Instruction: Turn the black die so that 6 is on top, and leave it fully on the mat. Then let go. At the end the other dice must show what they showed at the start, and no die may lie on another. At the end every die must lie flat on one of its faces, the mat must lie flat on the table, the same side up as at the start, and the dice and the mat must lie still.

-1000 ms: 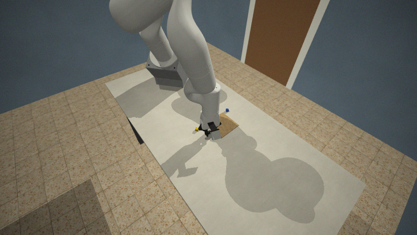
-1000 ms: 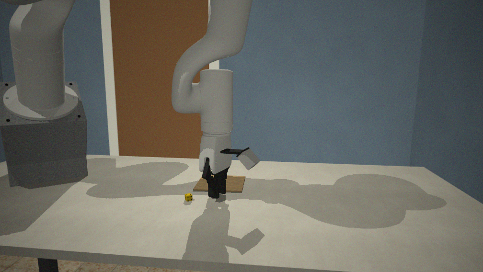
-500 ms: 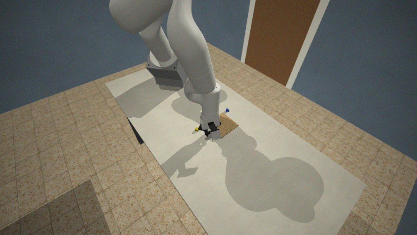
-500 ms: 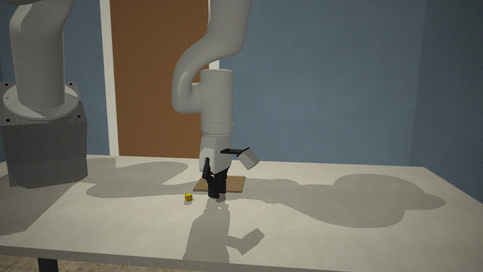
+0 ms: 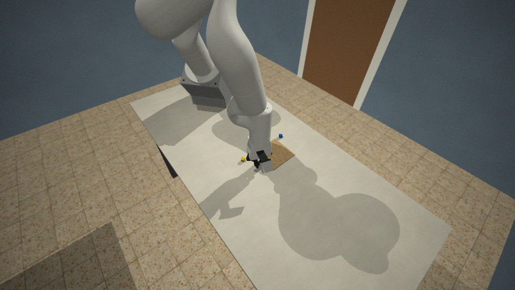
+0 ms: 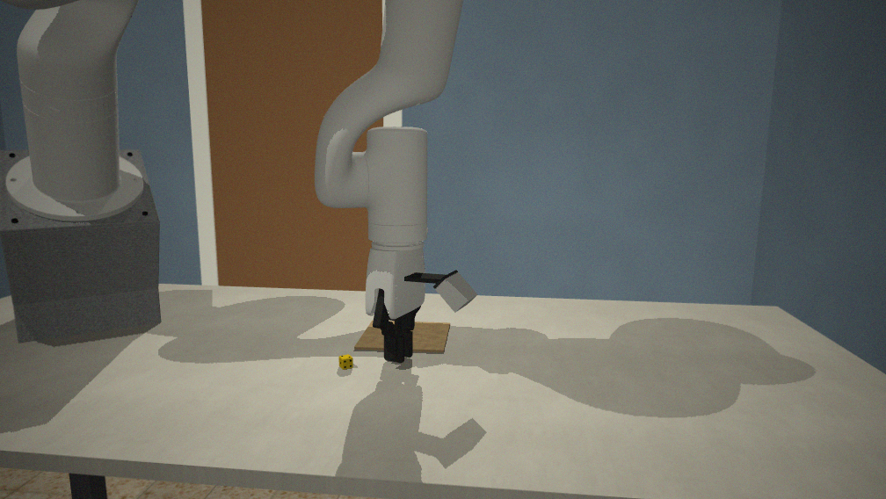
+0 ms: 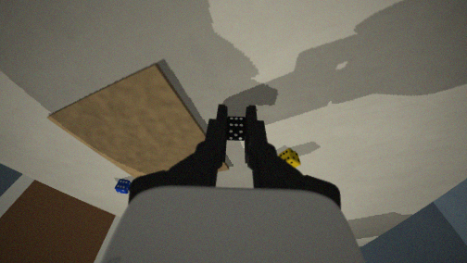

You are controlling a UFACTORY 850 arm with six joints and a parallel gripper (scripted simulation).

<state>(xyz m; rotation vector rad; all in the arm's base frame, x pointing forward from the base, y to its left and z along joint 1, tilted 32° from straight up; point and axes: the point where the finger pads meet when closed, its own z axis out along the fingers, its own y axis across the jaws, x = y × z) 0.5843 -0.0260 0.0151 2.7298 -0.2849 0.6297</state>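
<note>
Right now my hand is 1 cm past the black die and 1 cm above it. Also, from my hand: blue die (9 cm behind, 20 cm to the left, 1 cm below); tan square mat (1 cm behind, 11 cm to the left, 2 cm below); yellow die (7 cm behind, 4 cm to the right, 1 cm below).
</note>
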